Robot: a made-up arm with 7 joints.
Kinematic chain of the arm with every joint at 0, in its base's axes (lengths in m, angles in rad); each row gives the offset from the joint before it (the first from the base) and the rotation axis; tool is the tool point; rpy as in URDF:
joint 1: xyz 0 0 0.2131 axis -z
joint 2: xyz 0 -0.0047 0.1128 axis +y
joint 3: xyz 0 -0.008 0.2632 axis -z
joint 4: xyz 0 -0.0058 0.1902 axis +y
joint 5: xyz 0 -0.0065 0.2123 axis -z
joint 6: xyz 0 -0.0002 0.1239 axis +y
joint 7: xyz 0 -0.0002 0.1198 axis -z
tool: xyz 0 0 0 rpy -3.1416 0 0
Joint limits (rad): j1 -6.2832..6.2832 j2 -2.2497..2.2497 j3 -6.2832..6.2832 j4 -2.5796..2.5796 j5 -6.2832..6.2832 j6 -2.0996..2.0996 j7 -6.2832..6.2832
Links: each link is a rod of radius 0.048 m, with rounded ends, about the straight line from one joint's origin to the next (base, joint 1, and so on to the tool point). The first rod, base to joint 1, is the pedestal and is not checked.
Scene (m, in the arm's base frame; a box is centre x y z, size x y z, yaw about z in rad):
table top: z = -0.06
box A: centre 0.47 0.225 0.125 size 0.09 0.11 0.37 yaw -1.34
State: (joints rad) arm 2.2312 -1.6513 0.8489 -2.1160 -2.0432 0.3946 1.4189
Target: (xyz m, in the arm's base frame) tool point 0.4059 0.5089 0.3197
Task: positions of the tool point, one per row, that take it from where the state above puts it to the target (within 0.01 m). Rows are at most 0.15 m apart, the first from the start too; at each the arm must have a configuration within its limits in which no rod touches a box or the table.
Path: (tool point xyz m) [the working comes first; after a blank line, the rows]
Joints at the target: 1.6621 -1.0983 0.9133 -1.4717 -1.9856 0.3566 1.4189
Straight joint move there: touches box A.

1: 0.3381 0.0828 0.0627
2: 0.2991 0.1990 0.0443
3: 0.2189 0.3043 0.0341
4: 0.1016 0.3821 0.0339
5: 0.1693 0.4414 0.0754
6: 0.2466 0.4865 0.1379
7: 0.3280 0.5106 0.2204
8: 0.4059 0.5089 0.3197

